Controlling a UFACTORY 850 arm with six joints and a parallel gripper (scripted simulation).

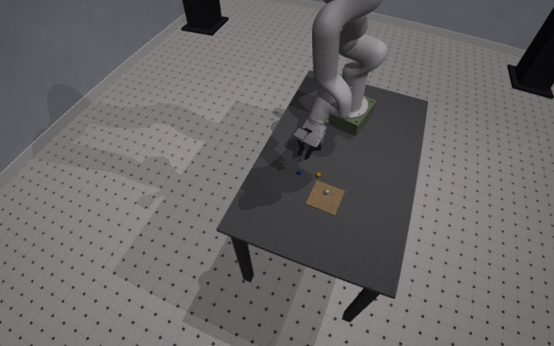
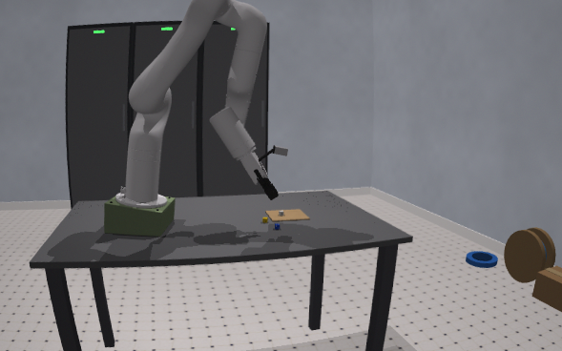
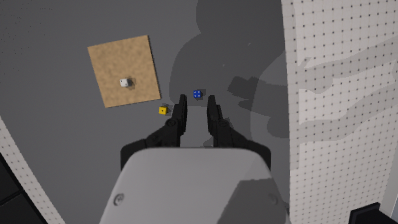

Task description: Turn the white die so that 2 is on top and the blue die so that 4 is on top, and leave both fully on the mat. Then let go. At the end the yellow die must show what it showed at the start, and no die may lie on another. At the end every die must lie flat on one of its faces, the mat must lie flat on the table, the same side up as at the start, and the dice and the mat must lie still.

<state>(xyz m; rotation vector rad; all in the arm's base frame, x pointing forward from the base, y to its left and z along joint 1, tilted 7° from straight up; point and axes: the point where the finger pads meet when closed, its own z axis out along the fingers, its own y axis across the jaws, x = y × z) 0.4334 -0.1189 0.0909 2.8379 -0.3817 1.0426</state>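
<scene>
Now: hand 12 cm above the blue die, 2 cm short of it and 1 cm to the left of it. From my hand the other things lie so: yellow die 12 cm below, 8 cm to the left; white die 14 cm to the left, 12 cm below, 8 cm ahead; tan mat 14 cm to the left, 13 cm below, 11 cm ahead.
</scene>
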